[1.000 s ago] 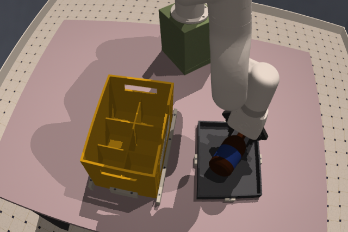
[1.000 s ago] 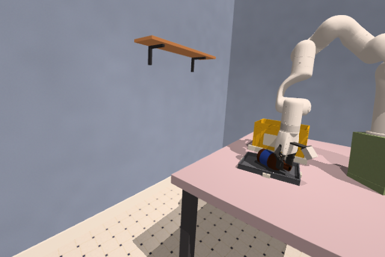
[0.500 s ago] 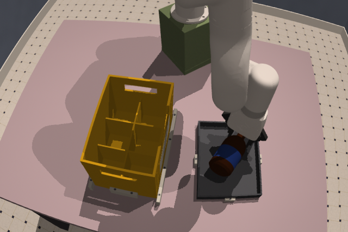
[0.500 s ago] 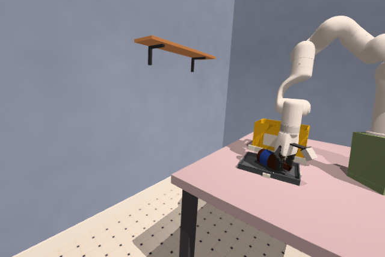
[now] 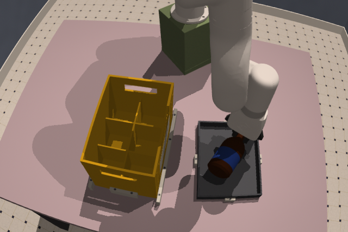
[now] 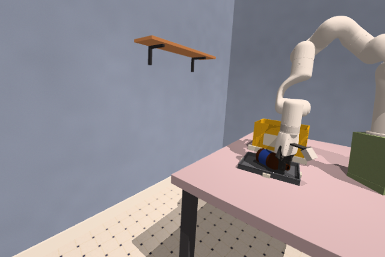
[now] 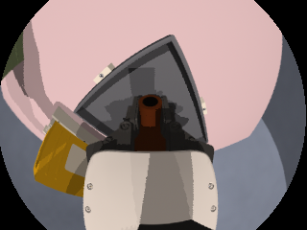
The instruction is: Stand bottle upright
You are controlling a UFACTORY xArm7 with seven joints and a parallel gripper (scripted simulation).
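My hand is 5 cm short of the brown bottle and 2 cm to the left of it. The rest, counted from my hand: dark tray (7 cm ahead, 3 cm below, 2 cm to the right); yellow crate (30 cm to the right, 9 cm ahead, 4 cm above).
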